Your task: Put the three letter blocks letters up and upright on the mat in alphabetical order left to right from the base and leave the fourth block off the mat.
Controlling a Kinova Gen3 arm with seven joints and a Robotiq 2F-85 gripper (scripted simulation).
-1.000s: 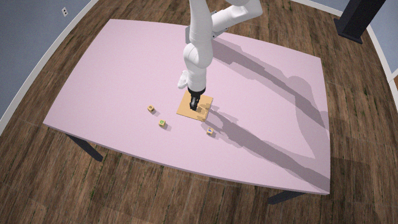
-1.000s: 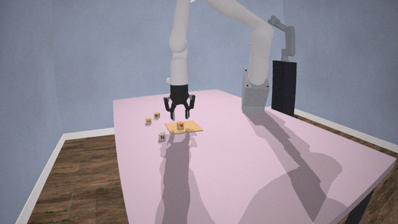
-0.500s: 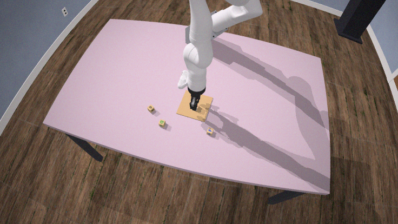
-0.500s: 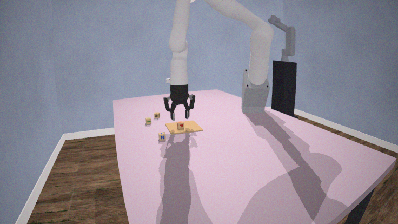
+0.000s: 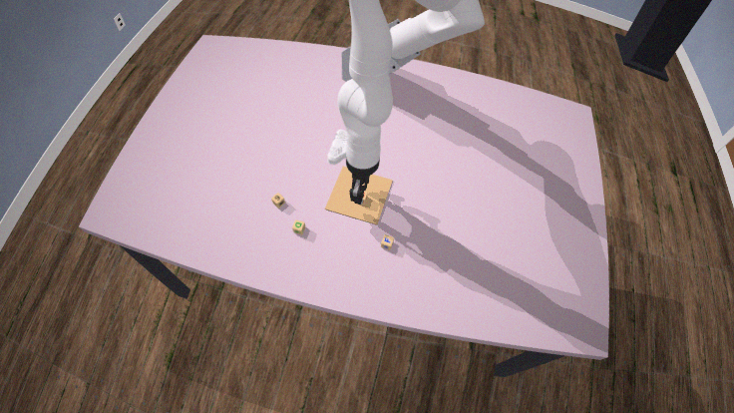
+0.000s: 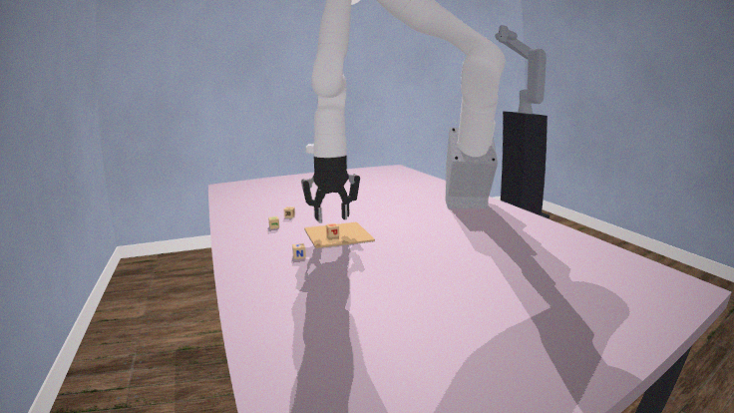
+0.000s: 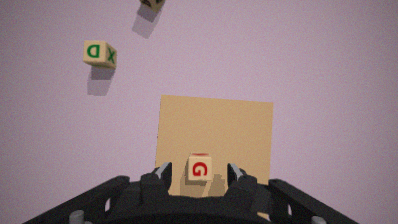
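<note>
The tan mat is 2 cm behind my hand, 1 cm to the right of it and 5 cm below it. Round my hand: blue N block 10 cm ahead, 9 cm to the left, 4 cm below; green D block 13 cm ahead, 13 cm to the right, 4 cm below.
</note>
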